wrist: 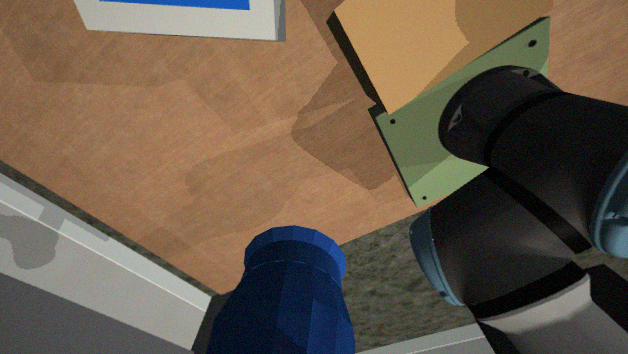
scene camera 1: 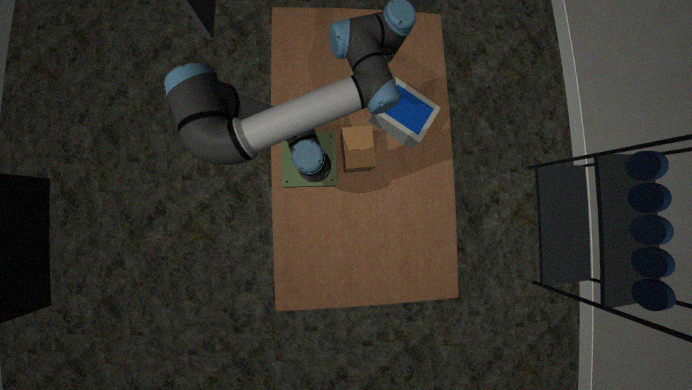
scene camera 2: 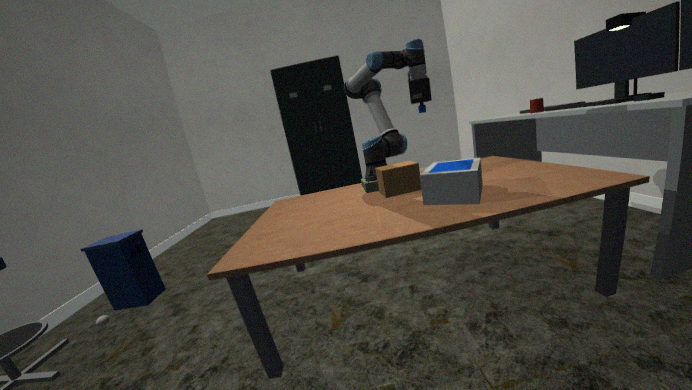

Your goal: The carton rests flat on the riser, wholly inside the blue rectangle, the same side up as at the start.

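Seen in the pictures: hand, its tool point: (wrist: 294,266) (scene camera 2: 422,112); arm's base, origin of its link: (wrist: 484,115).
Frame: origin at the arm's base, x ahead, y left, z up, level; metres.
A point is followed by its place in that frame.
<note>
The brown carton (scene camera 1: 358,137) @(x 0.207, y 0.076, z 0.083 m) (scene camera 2: 400,180) @(x 0.267, y 0.022, z 0.020 m) (wrist: 400,50) @(x 0.199, y 0.086, z 0.083 m) stands on the table, off the riser, between it and the robot's green base plate. No seam shows on its visible faces in scene camera 1. The grey riser (scene camera 1: 397,131) @(x 0.399, y 0.089, z 0.039 m) (scene camera 2: 452,187) @(x 0.556, y 0.099, z 0.018 m) (wrist: 185,29) @(x 0.364, y 0.252, z 0.073 m) stands beside it, turned at an angle. The blue rectangle (scene camera 1: 412,110) @(x 0.475, y 0.167, z 0.073 m) (scene camera 2: 452,166) @(x 0.470, y 0.165, z 0.073 m) (wrist: 175,4) @(x 0.382, y 0.241, z 0.073 m) on its top bears nothing in scene camera 2; the arm covers one corner in scene camera 1. My suction cup (scene camera 2: 422,108) (wrist: 295,245) hangs high above the table, open and holding nothing. The arm hides it in scene camera 1.
The green base plate (scene camera 1: 291,175) @(x -0.111, y -0.025, z -0.007 m) (scene camera 2: 370,186) @(x 0.090, y -0.079, z -0.015 m) (wrist: 435,185) @(x -0.090, y 0.121, z -0.007 m) lies at the edge of the wooden table (scene camera 1: 365,240) @(x 0.176, y -0.384, z -0.047 m) (scene camera 2: 320,225) @(x 0.405, y -0.385, z -0.047 m). A desk with monitors (scene camera 2: 627,50) and a red cup (scene camera 2: 536,105) stands beyond the table. A blue bin (scene camera 2: 125,272) stands on the floor.
</note>
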